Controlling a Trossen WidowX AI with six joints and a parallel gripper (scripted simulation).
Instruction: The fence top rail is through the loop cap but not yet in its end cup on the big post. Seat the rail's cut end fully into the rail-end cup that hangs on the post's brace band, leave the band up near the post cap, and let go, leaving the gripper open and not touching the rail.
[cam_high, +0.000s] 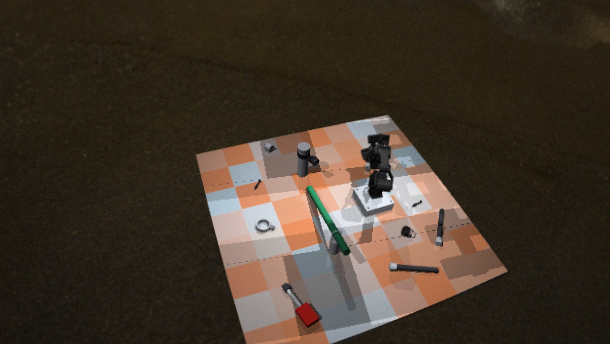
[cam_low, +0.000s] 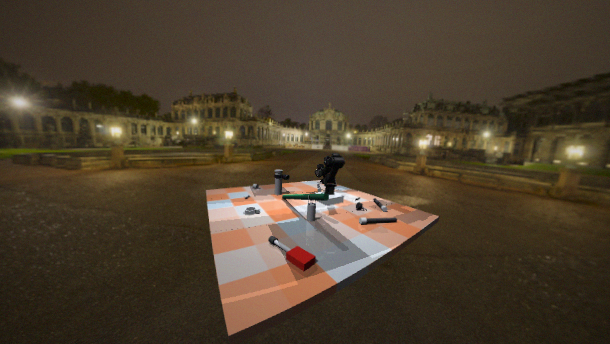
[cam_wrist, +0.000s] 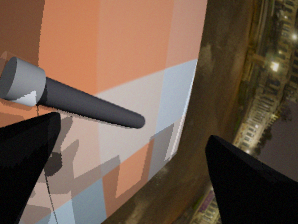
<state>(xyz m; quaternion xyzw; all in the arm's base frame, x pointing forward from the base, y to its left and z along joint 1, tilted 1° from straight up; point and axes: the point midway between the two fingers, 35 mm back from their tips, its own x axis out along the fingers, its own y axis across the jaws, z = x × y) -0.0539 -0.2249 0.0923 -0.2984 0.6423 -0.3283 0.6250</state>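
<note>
Now: gripper tip 350 mm short of the black rail-end cup, 30 mm to the right of it and 30 mm below it. The rest, counted from my gripper tip: grey line post 500 mm to the left, 360 mm ahead, 20 mm below; then red-headed mallet 730 mm to the left, 610 mm ahead, 110 mm below; then dark fitting 510 mm to the left, 110 mm below, 40 mm behind.
</note>
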